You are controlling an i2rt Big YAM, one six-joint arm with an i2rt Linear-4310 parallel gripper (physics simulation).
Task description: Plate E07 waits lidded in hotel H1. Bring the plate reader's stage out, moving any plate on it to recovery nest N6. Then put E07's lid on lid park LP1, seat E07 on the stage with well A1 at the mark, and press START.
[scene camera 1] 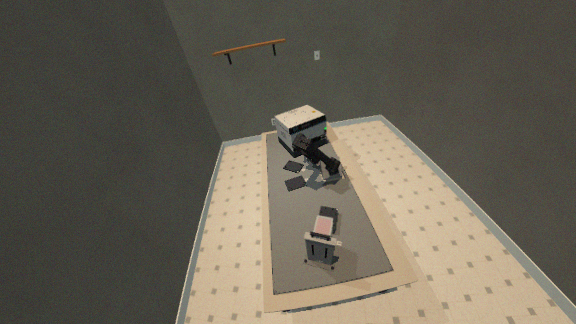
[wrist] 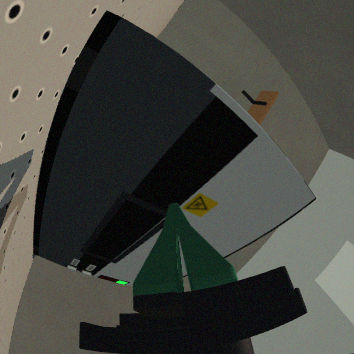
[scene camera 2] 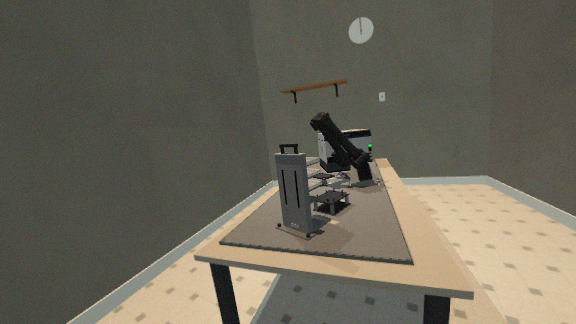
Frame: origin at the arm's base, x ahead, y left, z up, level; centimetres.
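Where they show: gripper, fingertip midpoint: (wrist: 173, 207); arm's base, origin of the base link: (scene camera 1: 332, 167) (scene camera 2: 364, 172).
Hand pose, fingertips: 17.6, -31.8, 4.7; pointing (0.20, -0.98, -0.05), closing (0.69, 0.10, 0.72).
Each offset is from my fingertips to the centre of the thing, as dx, dy, dz. "spot": to the spot under its first point.
The plate reader @(-5.8, -22.6, +5.3) (scene camera 1: 299, 118) (scene camera 2: 323, 149) (wrist: 265, 185) stands at the far end, its green light lit. The wrist view shows its black band, a dark framed slot, a yellow warning label @(spot: +0.3, -2.4, +3.7) (wrist: 200, 204) and two small buttons (wrist: 75, 262) (wrist: 91, 268). No stage can be made out outside the slot. My gripper (wrist: 173, 207) is shut and empty, its green fingertips in front of the reader face near the slot; contact cannot be told. The arm hides it in the scene views. The grey hotel @(+15.6, +94.3, +6.8) (scene camera 1: 321, 251) (scene camera 2: 294, 192) holds plates on its levels, a pink-topped one @(+13.5, +90.8, +16.8) (scene camera 1: 323, 226) uppermost. Their labels are unreadable.
Two dark flat nests or parks @(spot: +12.8, +12.6, -10.2) (scene camera 1: 293, 166) @(spot: +16.3, +33.5, -10.4) (scene camera 1: 295, 183) lie left of the arm base. A raised dark stand (scene camera 1: 328, 212) (scene camera 2: 332, 196) is beside the hotel, towards the arm. The arm (scene camera 1: 317, 152) (scene camera 2: 340, 142) reaches up and over in front of the reader.
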